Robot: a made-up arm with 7 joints.
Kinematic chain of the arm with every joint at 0, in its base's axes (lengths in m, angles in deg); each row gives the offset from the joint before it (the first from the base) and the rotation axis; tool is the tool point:
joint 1: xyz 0 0 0.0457 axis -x
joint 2: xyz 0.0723 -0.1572 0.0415 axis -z
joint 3: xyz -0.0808 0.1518 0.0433 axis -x
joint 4: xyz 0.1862 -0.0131 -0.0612 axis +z
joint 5: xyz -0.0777 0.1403 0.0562 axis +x
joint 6: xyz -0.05 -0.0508 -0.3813 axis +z
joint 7: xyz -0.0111 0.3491 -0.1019 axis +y
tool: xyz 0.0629 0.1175 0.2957
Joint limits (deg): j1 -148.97..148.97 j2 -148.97..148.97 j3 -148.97..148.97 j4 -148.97..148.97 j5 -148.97..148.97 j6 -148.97..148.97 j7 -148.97..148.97
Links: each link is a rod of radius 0.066 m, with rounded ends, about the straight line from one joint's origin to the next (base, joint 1, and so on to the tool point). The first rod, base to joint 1, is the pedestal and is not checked.
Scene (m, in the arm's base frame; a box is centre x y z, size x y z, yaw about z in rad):
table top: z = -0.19
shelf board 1: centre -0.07 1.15 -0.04 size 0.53 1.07 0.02 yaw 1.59
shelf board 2: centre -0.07 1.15 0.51 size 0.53 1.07 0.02 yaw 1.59
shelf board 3: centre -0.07 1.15 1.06 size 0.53 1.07 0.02 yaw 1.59
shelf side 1: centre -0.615 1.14 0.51 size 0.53 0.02 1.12 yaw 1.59
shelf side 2: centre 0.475 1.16 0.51 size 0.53 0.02 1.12 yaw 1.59
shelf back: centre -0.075 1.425 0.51 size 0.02 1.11 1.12 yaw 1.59
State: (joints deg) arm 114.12 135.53 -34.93 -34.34 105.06 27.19 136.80
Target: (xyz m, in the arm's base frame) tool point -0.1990 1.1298 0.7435
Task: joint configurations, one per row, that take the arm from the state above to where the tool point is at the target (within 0.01 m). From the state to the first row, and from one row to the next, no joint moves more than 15 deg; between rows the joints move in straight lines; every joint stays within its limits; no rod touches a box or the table.
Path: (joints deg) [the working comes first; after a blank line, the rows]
Joints at the target: 117.22 148.97 -27.33 -56.98 82.61 32.67 148.97
Straight joint move there: touches shelf board 2.

1: 103.77 138.52 -33.54 -32.76 116.04 31.31 123.43
2: 93.42 141.51 -32.15 -31.18 127.02 35.43 110.06
3: 83.07 144.50 -30.76 -29.59 137.99 39.55 96.69
4: 72.73 147.50 -29.37 -28.01 148.97 43.66 83.33
5: 71.10 142.28 -30.60 -39.80 134.82 33.75 91.06
6: 69.48 137.06 -31.84 -51.59 120.66 23.84 98.80
7: 81.42 140.04 -30.71 -52.94 111.15 26.05 111.34
8: 93.35 143.02 -29.58 -54.28 101.63 28.26 123.88
9: 105.28 145.99 -28.46 -55.63 92.12 30.46 136.43
10: 117.22 148.97 -27.33 -56.98 82.61 32.67 148.97

